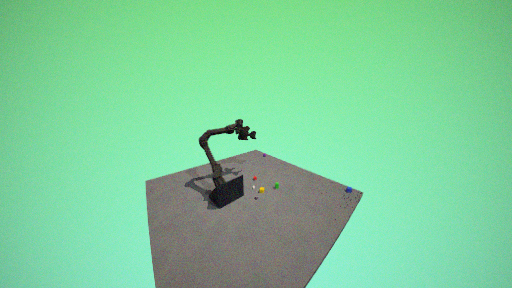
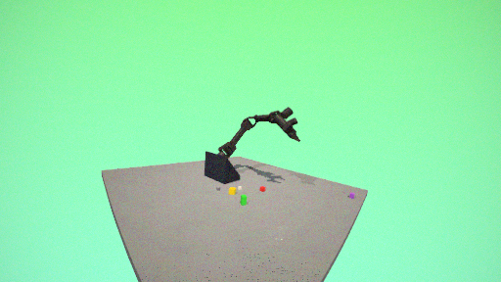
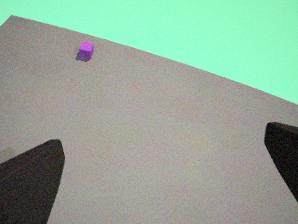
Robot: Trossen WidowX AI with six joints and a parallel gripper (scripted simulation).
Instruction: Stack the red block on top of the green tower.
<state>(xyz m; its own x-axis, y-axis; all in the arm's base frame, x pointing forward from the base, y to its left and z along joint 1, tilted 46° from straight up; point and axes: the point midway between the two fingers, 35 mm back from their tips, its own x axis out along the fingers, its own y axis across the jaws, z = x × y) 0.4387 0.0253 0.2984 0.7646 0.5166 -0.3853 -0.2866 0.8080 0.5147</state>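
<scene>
The red block is 30 cm below my gripper tip, 17 cm to the right of it and 11 cm behind it. The rest, counted from my gripper tip: purple block 33 cm ahead, 30 cm below, 16 cm to the left; then small white block 30 cm below, 26 cm to the right, 20 cm behind; then yellow block 34 cm to the right, 29 cm below, 18 cm behind.
</scene>
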